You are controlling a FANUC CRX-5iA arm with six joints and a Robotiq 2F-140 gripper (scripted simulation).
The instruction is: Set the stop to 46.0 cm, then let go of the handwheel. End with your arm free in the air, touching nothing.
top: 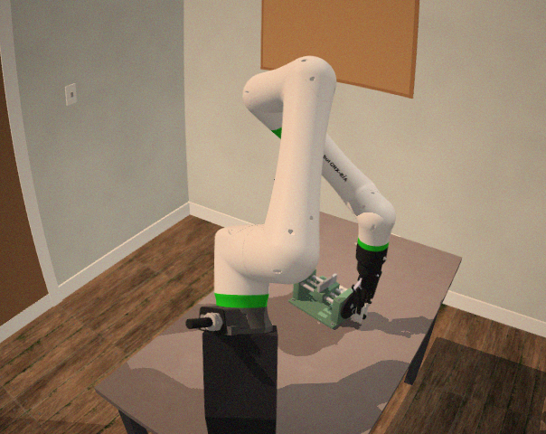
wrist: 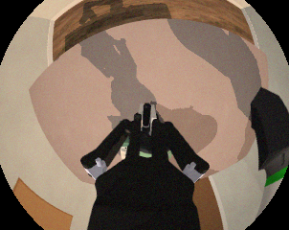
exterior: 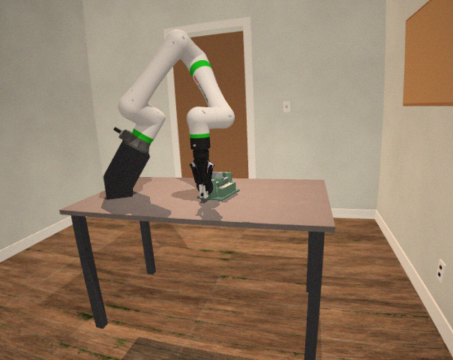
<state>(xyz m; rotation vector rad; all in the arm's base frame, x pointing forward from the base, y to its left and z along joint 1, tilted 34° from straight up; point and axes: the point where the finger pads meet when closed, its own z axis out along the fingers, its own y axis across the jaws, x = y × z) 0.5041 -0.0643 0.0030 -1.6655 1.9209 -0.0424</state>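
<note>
The black handwheel lies 20 mm to the left of my hand and 10 mm below it. Also, from my hand: green stop fixture (140 mm to the left, 30 mm above).
</note>
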